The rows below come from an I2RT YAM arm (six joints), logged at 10 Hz.
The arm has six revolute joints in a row. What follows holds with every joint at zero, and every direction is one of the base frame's.
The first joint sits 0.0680 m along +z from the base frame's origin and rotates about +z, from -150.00 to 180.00 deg.
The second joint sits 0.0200 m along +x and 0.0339 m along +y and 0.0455 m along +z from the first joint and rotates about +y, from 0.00 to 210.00 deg.
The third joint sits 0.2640 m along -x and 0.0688 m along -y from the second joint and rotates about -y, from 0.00 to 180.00 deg.
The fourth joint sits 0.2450 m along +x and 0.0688 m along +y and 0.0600 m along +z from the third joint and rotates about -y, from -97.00 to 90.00 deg.
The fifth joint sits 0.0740 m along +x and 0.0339 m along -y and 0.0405 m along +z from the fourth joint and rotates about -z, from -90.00 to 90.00 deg.
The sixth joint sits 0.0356 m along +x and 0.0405 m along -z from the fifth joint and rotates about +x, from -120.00 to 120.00 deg.
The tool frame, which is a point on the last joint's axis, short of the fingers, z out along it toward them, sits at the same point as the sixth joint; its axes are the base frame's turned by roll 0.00, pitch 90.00 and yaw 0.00 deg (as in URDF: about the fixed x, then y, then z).
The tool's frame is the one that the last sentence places.
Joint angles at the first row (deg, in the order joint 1, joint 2, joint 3, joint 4, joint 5, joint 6):
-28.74, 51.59, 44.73, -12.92, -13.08, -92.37
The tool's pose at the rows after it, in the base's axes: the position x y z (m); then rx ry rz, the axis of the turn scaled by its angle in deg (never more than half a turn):
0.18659, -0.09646, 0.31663, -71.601, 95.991, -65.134
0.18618, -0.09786, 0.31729, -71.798, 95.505, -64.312
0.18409, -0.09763, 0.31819, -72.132, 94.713, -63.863
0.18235, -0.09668, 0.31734, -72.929, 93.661, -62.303
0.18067, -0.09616, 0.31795, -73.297, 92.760, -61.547
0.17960, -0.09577, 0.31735, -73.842, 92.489, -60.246
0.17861, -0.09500, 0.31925, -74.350, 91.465, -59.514
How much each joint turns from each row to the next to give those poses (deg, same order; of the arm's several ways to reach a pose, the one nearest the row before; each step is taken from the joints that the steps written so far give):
-1.23, 0.53, 0.88, -0.61, -2.64, 0.00
-0.62, 0.17, 0.27, -0.27, -1.41, -0.09
-0.43, -0.43, 0.00, -0.35, -1.24, -0.26
-0.36, -0.35, -0.17, -0.61, -2.01, -0.27
-0.35, -0.36, -0.01, -0.35, -1.41, -0.17
-0.26, -0.09, 0.09, -0.88, -1.23, -0.18
-0.18, -0.17, 0.35, -0.53, -1.32, -0.26

